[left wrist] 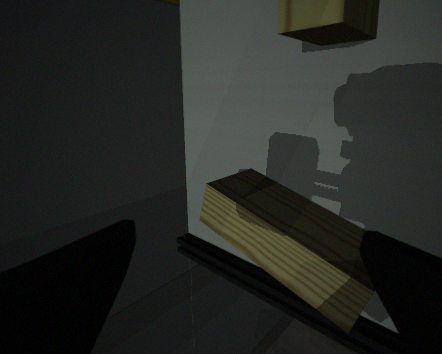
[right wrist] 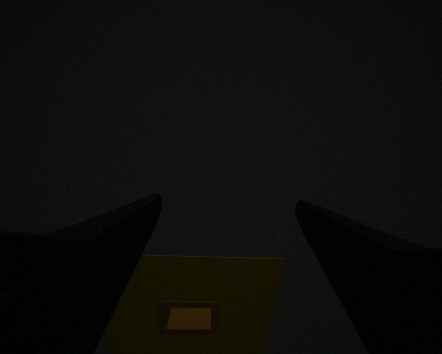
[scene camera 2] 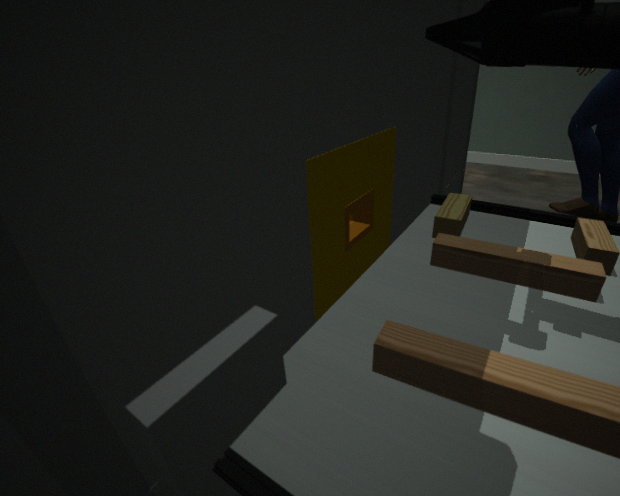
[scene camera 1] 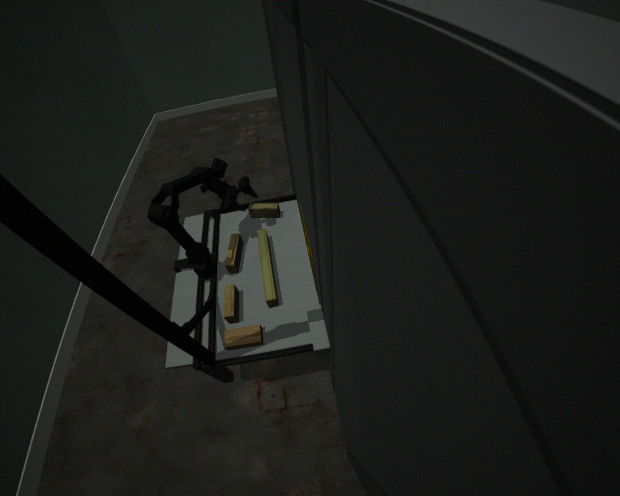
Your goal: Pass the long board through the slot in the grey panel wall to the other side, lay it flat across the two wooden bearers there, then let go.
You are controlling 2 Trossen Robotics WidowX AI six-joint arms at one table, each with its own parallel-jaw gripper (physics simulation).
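Places are measured from the left arm's base along level axes (x right, y ahead, z up), in centimetres.
Pixels of known places: left gripper, fingertip midpoint: (left wrist: 249, 236) (scene camera 1: 251, 203); right gripper, fingertip midpoint: (right wrist: 230, 203) (scene camera 2: 438, 36); left arm's base, origin of the base link: (scene camera 1: 206, 273).
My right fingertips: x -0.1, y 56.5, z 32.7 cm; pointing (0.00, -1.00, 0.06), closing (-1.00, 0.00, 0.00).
Note:
Ahead of a thing's pixels: the offset from my right fingertips to its middle. "pt": to the spot under its first point.
The long yellowish board {dx +2.6, dy -30.7, dz -31.5 cm} (scene camera 1: 266, 268) lies flat on the white table, roughly along the grey panel wall (scene camera 1: 413, 232) (scene camera 2: 180, 155); its near end {pt dx -14.3, dy -32.3, dz -28.5 cm} (left wrist: 327, 20) shows at the top of the left wrist view. My left gripper (scene camera 1: 243, 200) (left wrist: 249, 236) is open and empty, past the board's upper end in scene camera 1, near a short wooden block {dx -28.8, dy -29.5, dz -31.4 cm} (scene camera 1: 264, 209) (left wrist: 280, 225). The slot {pt dx +2.1, dy -9.1, dz -26.1 cm} (scene camera 2: 359, 227) (right wrist: 189, 318) sits in a yellow patch on the wall. Two wooden bearers {dx -9.1, dy +12.8, dz -32.4 cm} (scene camera 2: 517, 263) {dx +17.2, dy +14.2, dz -32.4 cm} (scene camera 2: 496, 382) lie on the other side. My right gripper (scene camera 2: 435, 35) (right wrist: 230, 203) is open and empty, above and facing the wall.
Short blocks {dx -6.8, dy -44.0, dz -31.4 cm} (scene camera 1: 233, 253) {dx +16.9, dy -45.4, dz -31.4 cm} (scene camera 1: 231, 303) {dx +30.2, dy -41.7, dz -32.7 cm} (scene camera 1: 243, 336) lie on the board's side. Two more blocks {dx -25.0, dy -0.3, dz -32.2 cm} (scene camera 2: 452, 214) {dx -23.7, dy +24.9, dz -32.4 cm} (scene camera 2: 594, 243) lie beyond the farther bearer. A dark rail (scene camera 1: 263, 355) (left wrist: 280, 292) edges the table. A person's legs (scene camera 2: 594, 134) show at the back.

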